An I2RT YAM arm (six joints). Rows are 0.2 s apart.
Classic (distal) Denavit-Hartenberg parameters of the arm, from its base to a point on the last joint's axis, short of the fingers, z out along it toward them. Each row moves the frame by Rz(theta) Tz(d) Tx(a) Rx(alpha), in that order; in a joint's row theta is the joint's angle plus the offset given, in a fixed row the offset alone. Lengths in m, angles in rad.
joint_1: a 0.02; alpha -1.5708; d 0.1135; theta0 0
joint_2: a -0.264; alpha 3.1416; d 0; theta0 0
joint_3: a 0.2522; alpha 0; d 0; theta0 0.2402
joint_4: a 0.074; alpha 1.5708; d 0; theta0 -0.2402
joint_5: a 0; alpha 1.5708; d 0; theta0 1.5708
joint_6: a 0; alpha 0; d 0.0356; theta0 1.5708
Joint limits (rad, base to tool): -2.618..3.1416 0..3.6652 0..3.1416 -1.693..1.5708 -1.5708..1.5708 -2.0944..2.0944
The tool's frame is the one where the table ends.
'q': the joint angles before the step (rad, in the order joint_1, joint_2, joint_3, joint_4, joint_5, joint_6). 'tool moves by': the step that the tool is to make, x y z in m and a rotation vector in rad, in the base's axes. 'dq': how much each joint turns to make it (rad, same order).
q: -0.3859 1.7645 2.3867 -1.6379 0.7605 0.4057
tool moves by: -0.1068 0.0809 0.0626 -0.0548 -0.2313 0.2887
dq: 0.2099 -0.3181 0.0078 -0.0410 -0.0599 -0.0721
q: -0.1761 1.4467 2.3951 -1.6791 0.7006 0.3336
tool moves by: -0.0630 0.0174 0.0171 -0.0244 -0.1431 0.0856
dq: 0.0618 -0.1460 0.0146 -0.0012 -0.0169 -0.0224
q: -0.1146 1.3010 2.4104 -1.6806 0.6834 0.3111
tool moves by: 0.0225 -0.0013 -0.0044 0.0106 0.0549 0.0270
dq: 0.0066 0.0487 -0.0018 0.0010 -0.0194 -0.0100
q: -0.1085 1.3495 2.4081 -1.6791 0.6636 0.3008
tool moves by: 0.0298 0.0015 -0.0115 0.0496 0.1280 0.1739
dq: 0.0000 0.0546 -0.0204 -0.0058 -0.1591 -0.0943
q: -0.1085 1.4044 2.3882 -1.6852 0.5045 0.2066
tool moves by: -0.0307 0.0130 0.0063 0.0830 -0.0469 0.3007
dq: -0.0010 -0.0815 -0.0020 0.0022 -0.2924 -0.1234
